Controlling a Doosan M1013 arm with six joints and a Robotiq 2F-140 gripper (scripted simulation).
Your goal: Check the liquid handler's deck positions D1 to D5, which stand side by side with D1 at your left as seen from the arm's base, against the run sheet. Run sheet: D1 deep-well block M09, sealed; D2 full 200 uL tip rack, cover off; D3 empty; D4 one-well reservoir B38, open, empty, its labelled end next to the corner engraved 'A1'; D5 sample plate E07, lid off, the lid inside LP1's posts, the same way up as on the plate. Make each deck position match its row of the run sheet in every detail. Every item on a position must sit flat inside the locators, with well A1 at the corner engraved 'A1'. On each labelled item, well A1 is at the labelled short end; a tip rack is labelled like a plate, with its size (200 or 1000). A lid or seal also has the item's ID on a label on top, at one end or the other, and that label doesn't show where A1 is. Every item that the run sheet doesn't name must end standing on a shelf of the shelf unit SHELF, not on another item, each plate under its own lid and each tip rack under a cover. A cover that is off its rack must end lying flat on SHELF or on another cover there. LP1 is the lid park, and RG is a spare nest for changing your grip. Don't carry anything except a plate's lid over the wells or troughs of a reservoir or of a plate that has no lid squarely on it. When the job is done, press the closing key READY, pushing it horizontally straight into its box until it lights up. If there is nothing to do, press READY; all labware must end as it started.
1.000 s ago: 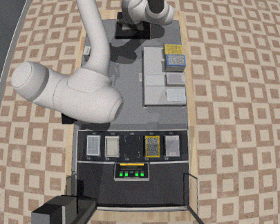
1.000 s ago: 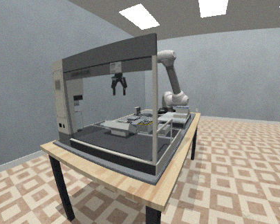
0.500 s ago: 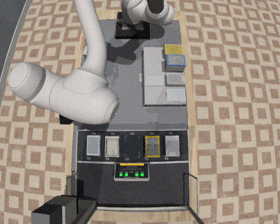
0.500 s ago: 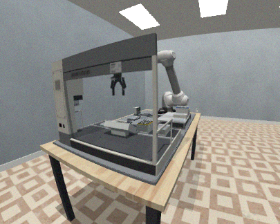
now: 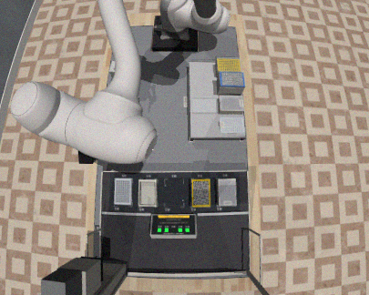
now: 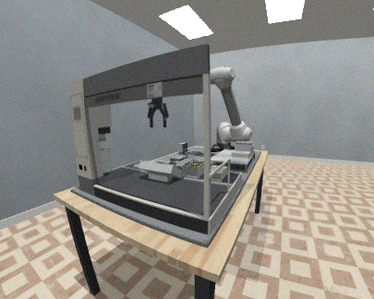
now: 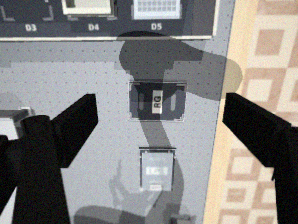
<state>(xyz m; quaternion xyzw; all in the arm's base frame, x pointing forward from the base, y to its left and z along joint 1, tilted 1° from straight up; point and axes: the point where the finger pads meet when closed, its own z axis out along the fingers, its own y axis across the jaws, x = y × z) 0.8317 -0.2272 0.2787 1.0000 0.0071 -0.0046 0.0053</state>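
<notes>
Right now the white well plate is 160 mm ahead of my hand and 250 mm below it. Round my hand: dark nest: 80 mm behind, 10 mm to the right, 310 mm below; cream one-well reservoir: 170 mm ahead, 120 mm to the left, 250 mm below; flat lid: 290 mm behind, 10 mm to the right, 300 mm below.
</notes>
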